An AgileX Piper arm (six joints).
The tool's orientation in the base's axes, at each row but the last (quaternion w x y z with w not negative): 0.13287, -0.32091, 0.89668, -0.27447; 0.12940, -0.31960, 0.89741, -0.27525; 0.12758, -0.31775, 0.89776, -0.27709; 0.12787, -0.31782, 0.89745, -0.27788; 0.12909, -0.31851, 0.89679, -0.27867; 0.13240, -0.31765, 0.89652, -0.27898; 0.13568, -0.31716, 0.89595, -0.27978; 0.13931, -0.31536, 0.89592, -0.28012; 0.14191, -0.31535, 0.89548, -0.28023
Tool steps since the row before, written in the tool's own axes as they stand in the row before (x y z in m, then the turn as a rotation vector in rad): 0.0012, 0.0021, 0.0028, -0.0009, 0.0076, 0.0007; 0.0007, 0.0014, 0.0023, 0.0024, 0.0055, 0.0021; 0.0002, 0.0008, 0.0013, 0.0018, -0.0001, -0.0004; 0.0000, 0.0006, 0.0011, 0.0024, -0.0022, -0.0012; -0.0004, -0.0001, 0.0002, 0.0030, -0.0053, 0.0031; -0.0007, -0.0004, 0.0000, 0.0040, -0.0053, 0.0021; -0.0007, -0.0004, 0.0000, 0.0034, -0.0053, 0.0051; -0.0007, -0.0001, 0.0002, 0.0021, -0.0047, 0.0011; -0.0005, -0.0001, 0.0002, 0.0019, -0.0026, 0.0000
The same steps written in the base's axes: -0.0008, -0.0006, -0.0036, -0.0028, 0.0052, -0.0049; -0.0003, -0.0005, -0.0027, -0.0037, 0.0011, -0.0050; 0.0000, -0.0002, -0.0015, -0.0015, -0.0011, 0.0003; 0.0001, -0.0001, -0.0012, -0.0012, -0.0025, 0.0021; 0.0004, 0.0001, -0.0001, 0.0016, -0.0066, 0.0004; 0.0007, 0.0002, 0.0003, 0.0004, -0.0069, 0.0012; 0.0007, 0.0002, 0.0003, 0.0022, -0.0077, -0.0012; 0.0007, 0.0003, -0.0001, 0.0012, -0.0048, 0.0017; 0.0005, 0.0002, -0.0001, -0.0002, -0.0029, 0.0014
